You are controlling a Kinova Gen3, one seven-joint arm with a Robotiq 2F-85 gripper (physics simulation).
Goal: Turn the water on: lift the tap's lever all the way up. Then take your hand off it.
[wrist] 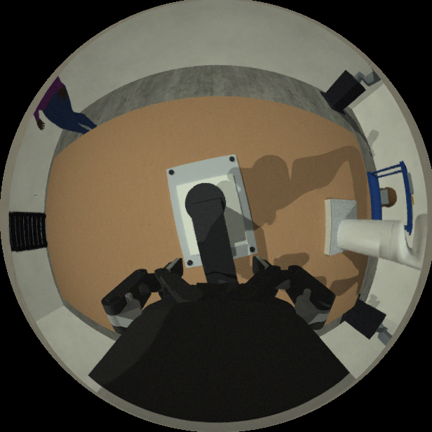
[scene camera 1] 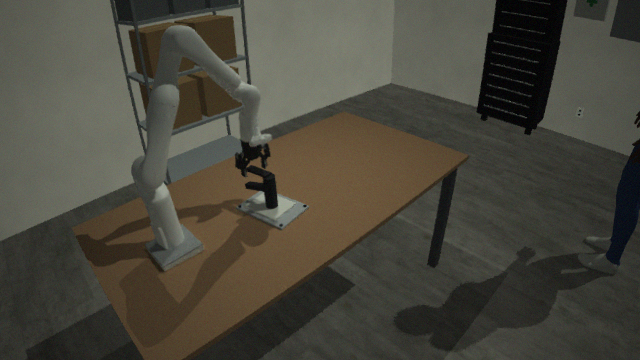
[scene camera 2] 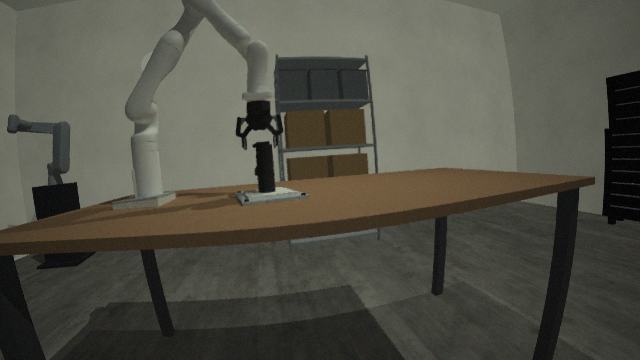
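Pixels of known places: gripper, between the fingertips: [scene camera 1: 254, 172]; arm's base, origin of its link: [scene camera 1: 172, 239] [scene camera 2: 150, 195].
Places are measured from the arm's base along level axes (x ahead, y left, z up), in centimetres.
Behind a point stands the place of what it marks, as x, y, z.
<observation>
A black tap [scene camera 1: 270, 192] {36.7, -15.7, 6.5} [scene camera 2: 266, 172] {38.2, -16.3, 4.5} [wrist: 205, 195] stands upright on a pale baseplate [scene camera 1: 282, 221] {33.6, -23.7, -1.7} [scene camera 2: 275, 199] {38.5, -25.9, -1.8} [wrist: 200, 168] on the table. Its lever [scene camera 1: 260, 172] {37.6, -10.4, 13.1} [wrist: 214, 245] sticks out from the top of the body, above the spout [scene camera 1: 254, 186] {36.8, -6.8, 5.9} and roughly parallel to it. My gripper [scene camera 1: 255, 168] {38.3, -6.4, 11.5} [scene camera 2: 260, 145] {38.3, -6.4, 11.5} [wrist: 217, 265] is open and points down at the lever's outer part. In the wrist view the lever runs between the two fingers, with a gap on each side. The tips are near the lever's height. My palm hides the lever's far end in the wrist view.
My arm's base [scene camera 1: 175, 250] {-2.8, -6.1, 0.1} [scene camera 2: 145, 200] {1.4, -10.8, -0.4} [wrist: 340, 225] stands on the wooden table [scene camera 1: 320, 240] {33.8, -41.1, -2.5} [scene camera 2: 350, 212] {47.7, -47.9, -2.5} [wrist: 115, 175], beside the tap. A shelf rack with boxes stands behind the table. A black cabinet [scene camera 1: 520, 65] [scene camera 2: 622, 150] is farther off. A person [scene camera 1: 627, 210] [wrist: 60, 110] stands away from the table.
</observation>
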